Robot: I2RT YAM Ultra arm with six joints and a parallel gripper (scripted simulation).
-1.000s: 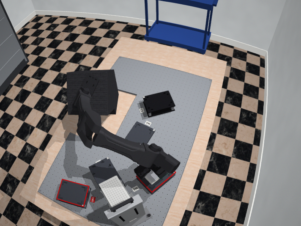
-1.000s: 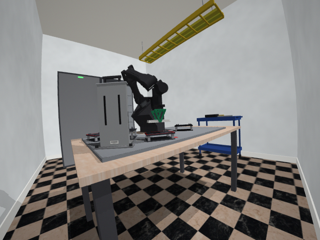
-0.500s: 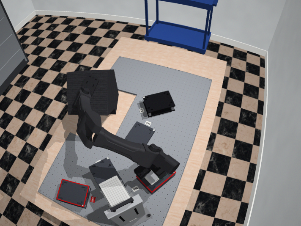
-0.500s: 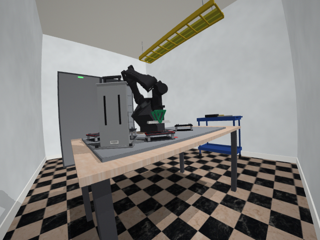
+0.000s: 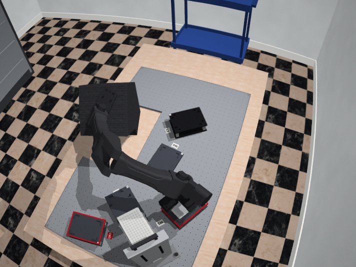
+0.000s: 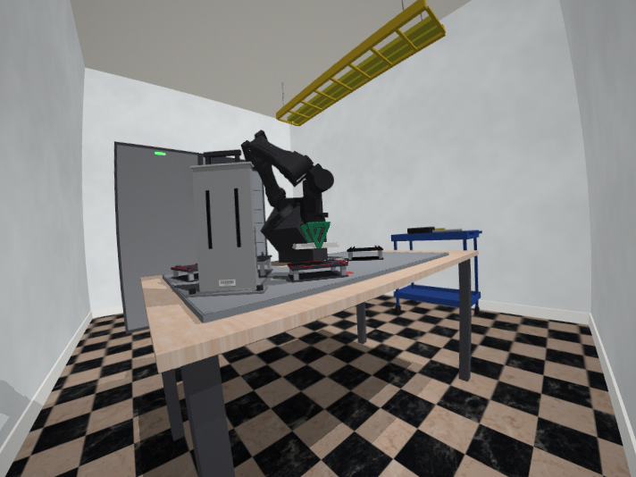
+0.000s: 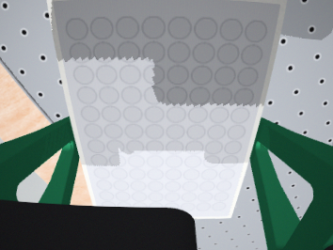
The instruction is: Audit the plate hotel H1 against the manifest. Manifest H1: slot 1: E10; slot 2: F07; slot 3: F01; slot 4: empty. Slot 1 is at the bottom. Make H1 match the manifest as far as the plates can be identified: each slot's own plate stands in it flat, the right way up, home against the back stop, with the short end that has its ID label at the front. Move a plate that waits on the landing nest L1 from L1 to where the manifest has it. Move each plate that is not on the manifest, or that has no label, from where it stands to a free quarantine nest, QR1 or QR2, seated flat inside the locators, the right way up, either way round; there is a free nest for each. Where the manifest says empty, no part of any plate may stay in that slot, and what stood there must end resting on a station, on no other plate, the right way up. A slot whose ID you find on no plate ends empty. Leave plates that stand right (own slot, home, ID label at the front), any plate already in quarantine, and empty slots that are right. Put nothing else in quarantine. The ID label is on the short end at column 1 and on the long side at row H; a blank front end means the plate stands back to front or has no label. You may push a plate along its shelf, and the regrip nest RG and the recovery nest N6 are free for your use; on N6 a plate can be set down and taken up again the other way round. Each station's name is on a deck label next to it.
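Right now the red-framed quarantine nest QR1 is 60 mm below my hand. From my hand the other things lie so: RG nest (230 mm behind, 110 mm to the right, 40 mm below); grey plate hotel H1 (260 mm to the right, 60 mm above, 30 mm behind); H1 deck label (100 mm to the right, 100 mm below, 70 mm behind).
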